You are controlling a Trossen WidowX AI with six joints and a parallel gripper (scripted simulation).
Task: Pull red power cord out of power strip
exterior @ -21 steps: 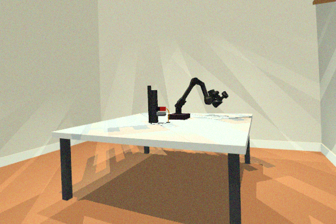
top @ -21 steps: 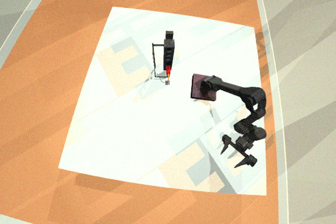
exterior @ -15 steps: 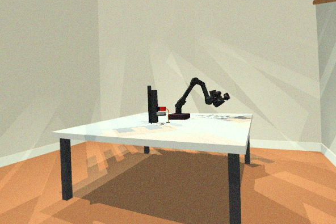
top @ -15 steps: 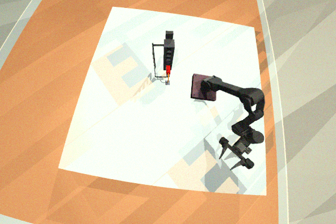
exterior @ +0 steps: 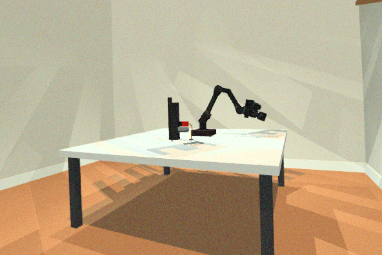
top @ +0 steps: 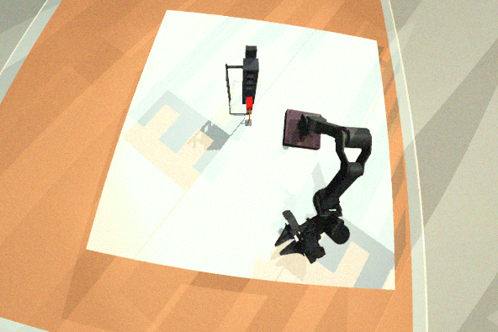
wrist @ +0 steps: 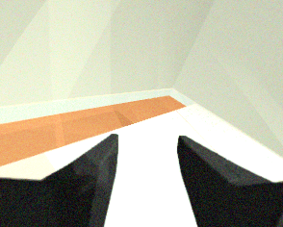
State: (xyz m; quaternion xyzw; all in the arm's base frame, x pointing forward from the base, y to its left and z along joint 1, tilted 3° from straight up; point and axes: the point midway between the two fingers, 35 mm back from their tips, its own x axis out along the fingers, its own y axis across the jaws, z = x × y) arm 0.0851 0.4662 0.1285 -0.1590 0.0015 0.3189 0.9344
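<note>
My gripper tip is 550 mm to the left of the red plug, 160 mm short of it and 40 mm above it. Also, from my gripper tip: black power strip (620 mm to the right, 170 mm ahead, 30 mm below); grey block (480 mm to the right, 160 mm below, 150 mm ahead).
</note>
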